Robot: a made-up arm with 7 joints. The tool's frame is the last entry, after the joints.
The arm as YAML. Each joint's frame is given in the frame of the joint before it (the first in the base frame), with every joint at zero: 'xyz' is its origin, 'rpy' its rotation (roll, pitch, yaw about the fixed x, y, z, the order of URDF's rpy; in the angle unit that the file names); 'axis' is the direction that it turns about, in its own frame. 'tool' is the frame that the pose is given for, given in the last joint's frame.
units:
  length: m
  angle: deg
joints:
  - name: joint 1
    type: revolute
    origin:
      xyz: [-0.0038, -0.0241, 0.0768]
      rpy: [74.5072, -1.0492, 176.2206]
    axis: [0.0, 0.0, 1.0]
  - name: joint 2
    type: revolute
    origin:
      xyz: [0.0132, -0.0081, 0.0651]
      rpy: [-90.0, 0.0, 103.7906]
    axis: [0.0, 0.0, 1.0]
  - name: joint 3
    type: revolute
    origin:
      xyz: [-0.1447, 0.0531, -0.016]
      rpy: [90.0, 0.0, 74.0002]
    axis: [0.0, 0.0, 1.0]
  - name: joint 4
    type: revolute
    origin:
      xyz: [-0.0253, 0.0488, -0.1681]
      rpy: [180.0, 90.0, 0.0]
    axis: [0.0, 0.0, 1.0]
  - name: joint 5
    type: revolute
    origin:
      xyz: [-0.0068, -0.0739, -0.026]
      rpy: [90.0, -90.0, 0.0]
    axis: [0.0, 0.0, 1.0]
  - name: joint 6
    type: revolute
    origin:
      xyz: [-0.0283, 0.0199, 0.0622]
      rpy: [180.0, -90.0, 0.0]
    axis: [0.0, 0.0, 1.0]
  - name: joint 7
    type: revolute
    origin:
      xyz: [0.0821, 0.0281, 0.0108]
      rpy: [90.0, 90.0, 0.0]
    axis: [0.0, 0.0, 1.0]
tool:
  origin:
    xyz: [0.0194, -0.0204, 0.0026]
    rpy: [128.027, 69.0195, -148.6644]
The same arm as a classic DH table. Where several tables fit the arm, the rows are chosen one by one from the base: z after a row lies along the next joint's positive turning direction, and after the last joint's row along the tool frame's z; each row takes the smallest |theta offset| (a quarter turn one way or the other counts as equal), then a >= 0, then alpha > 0; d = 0 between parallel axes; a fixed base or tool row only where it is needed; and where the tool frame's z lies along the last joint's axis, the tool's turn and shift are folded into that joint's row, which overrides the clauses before.
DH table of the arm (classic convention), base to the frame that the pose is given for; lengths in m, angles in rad. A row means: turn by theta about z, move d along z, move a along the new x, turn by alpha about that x. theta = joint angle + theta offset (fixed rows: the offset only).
base (fixed): a -0.0021, alpha -1.3004, d 0.0835, theta0 -0.071
joint 1: a -0.011, alpha -1.5708, d 0.0399, theta0 -1.3111
joint 2: a 0.0112, alpha 1.5708, d -0.0269, theta0 1.2915
joint 3: a 0.0488, alpha -1.5708, d -0.3218, theta0 1.5708
joint 4: a 0.0068, alpha -1.5708, d -0.0007, theta0 -1.5708
joint 5: a 0.0199, alpha 1.5708, d 0.1361, theta0 0
joint 6: a 0.0821, alpha 1.5708, d -0.0175, theta0 1.5708
joint 7: a -0.021, alpha 1.7932, d -0.0297, theta0 1.487
tool (fixed): a 0, alpha 0, d -0.0192, theta0 -1.2775

